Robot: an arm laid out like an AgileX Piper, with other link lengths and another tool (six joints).
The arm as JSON. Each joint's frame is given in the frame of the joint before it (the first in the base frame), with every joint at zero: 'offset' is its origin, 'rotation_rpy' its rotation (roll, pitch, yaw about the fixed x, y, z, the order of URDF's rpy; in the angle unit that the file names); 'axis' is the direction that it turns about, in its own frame. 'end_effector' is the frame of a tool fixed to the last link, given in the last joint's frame.
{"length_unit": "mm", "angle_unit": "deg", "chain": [
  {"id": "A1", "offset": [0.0, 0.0, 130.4], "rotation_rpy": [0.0, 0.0, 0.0], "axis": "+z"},
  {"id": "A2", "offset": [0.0, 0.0, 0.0], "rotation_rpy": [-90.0, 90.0, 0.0], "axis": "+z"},
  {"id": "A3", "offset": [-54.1, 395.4, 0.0], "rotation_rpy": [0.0, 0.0, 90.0], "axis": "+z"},
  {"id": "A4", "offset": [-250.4, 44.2, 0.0], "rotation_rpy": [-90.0, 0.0, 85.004], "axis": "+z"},
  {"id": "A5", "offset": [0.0, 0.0, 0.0], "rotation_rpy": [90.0, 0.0, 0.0], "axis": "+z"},
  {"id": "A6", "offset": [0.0, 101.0, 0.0], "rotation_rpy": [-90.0, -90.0, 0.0], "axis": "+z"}
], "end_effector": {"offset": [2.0, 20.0, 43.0], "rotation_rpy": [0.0, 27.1, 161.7]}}
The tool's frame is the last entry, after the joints.
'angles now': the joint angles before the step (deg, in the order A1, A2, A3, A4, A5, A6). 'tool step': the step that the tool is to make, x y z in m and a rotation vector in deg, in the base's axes. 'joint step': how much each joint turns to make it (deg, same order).
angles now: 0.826 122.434 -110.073 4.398 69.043 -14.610
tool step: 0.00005 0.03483 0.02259 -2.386 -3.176 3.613
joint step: 4.181 -0.855 -2.842 -2.795 0.603 0.899
